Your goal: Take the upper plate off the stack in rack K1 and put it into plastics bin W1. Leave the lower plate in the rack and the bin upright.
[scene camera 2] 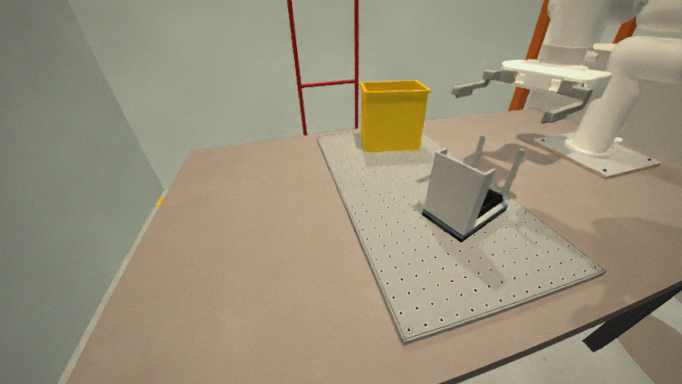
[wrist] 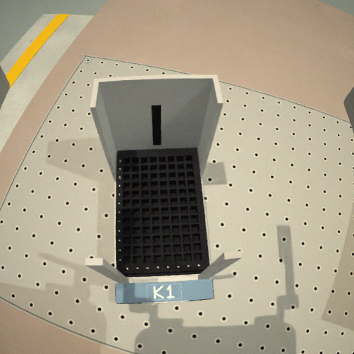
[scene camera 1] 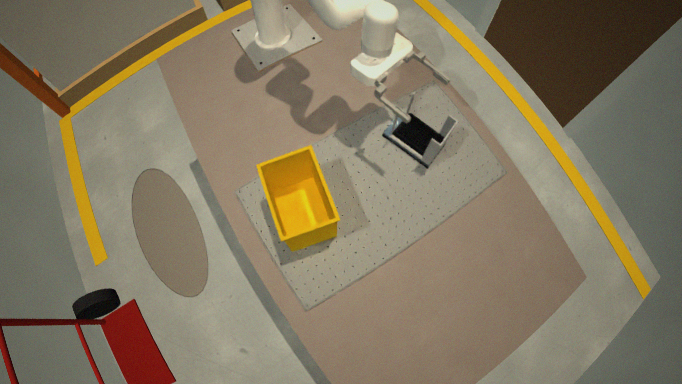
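Seen in the pictures: hand at its tool point: (scene camera 2: pixel 502 101) (scene camera 1: pixel 422 94); arm's base at its link origin: (scene camera 2: pixel 587 148) (scene camera 1: pixel 272 37).
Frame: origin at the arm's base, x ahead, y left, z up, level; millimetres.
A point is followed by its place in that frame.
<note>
Rack K1 (scene camera 1: pixel 448 129) {y 310, x 590, z 90 mm} (scene camera 2: pixel 455 192) {y 285, x 616, z 92 mm} (wrist: pixel 164 291) stands upright on the perforated board, with a tall slotted back wall, two front posts and a blue label. The black upper plate (scene camera 1: pixel 417 134) {y 240, x 555, z 42 mm} (scene camera 2: pixel 492 200) {y 264, x 519, z 48 mm} (wrist: pixel 160 210) lies flat low inside it, its grid of wells facing up. The lower plate is hidden beneath it and cannot be told apart. Yellow bin W1 (scene camera 1: pixel 312 237) {y -127, x 710, z 85 mm} (scene camera 2: pixel 393 120) {y -63, x 633, z 98 mm} stands upright and looks empty; it does not show in the wrist view. My gripper (scene camera 1: pixel 429 100) {y 225, x 536, z 227 mm} (scene camera 2: pixel 500 106) {y 225, x 536, z 227 mm} is open wide and empty, above the rack and set back toward the arm's base.
The perforated board (scene camera 1: pixel 425 210) {y 173, x 746, z 0 mm} (scene camera 2: pixel 400 240) {y 299, x 708, z 0 mm} (wrist: pixel 280 165) lies on the brownish table (scene camera 1: pixel 450 280) {y 158, x 948, z -13 mm} (scene camera 2: pixel 240 260) {y 302, x 1007, z -13 mm}. The arm's base plate (scene camera 1: pixel 300 40) {y 81, x 61, z -2 mm} (scene camera 2: pixel 607 167) {y 113, x 46, z -1 mm} is bolted to the table. A red cart (scene camera 1: pixel 135 340) stands off the table. The rack's walls and posts rise around the plate.
</note>
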